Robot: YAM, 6 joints.
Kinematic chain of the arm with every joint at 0, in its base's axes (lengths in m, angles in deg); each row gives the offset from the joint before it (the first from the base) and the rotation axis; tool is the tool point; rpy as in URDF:
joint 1: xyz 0 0 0.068 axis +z
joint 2: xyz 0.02 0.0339 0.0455 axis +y
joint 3: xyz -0.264 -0.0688 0 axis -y
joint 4: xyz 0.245 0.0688 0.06 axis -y
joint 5: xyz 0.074 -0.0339 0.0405 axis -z
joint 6: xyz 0.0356 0 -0.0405 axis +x
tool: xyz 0 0 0 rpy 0 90 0
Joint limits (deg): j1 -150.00..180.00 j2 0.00..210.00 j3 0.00..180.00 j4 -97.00..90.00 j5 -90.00..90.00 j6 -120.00..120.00
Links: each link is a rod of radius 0.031 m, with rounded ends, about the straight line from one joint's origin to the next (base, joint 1, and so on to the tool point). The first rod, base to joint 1, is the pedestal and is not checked.
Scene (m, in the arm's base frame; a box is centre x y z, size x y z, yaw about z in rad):
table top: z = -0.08
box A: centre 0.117 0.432 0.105 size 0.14 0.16 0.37 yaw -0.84
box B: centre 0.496 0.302 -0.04 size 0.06 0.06 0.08 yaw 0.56
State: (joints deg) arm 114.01 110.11 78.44 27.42 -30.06 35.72
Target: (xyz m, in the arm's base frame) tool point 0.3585 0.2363 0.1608
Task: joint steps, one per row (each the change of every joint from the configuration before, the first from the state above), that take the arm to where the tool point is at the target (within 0.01 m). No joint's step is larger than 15 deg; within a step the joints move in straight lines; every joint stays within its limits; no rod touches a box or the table.
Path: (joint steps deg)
1: -14.16 -5.00 7.27 -1.97 1.81 4.21
2: -14.15 -5.01 7.27 -1.96 1.81 4.21
3: -14.16 -5.00 7.27 -1.97 1.80 4.22
4: -13.37 6.38 -11.83 0.75 0.12 -4.22
5: -13.37 6.38 -11.83 0.76 0.12 -4.21
6: -13.36 6.38 -11.82 0.75 0.12 -4.21

